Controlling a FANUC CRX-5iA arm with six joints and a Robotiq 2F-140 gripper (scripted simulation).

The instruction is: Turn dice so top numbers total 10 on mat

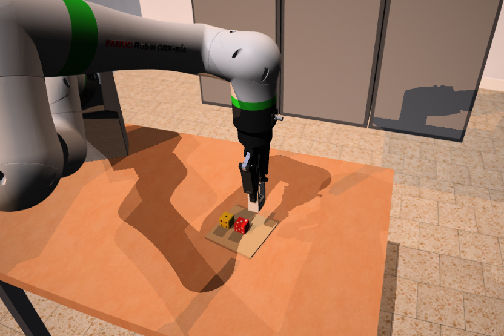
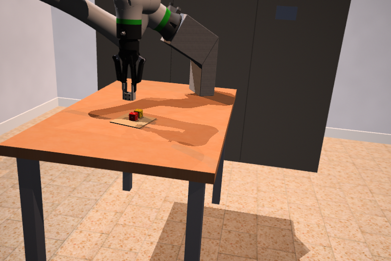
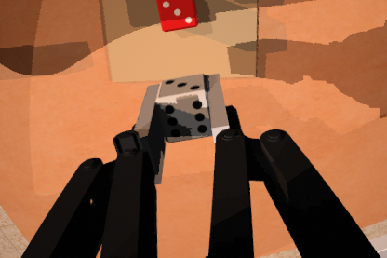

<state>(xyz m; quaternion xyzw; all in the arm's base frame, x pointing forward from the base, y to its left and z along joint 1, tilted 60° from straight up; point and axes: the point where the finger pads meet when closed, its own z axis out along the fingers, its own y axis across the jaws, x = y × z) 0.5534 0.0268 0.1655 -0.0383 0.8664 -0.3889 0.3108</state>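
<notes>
Now: hand 120 mm above the red die, 40 mm past it and 10 mm to the right of it. Also, from my hand: white die (20 mm below); yellow die (120 mm below, 90 mm behind, 20 mm to the left); tan mat (140 mm below, 40 mm behind, 10 mm to the left).
</notes>
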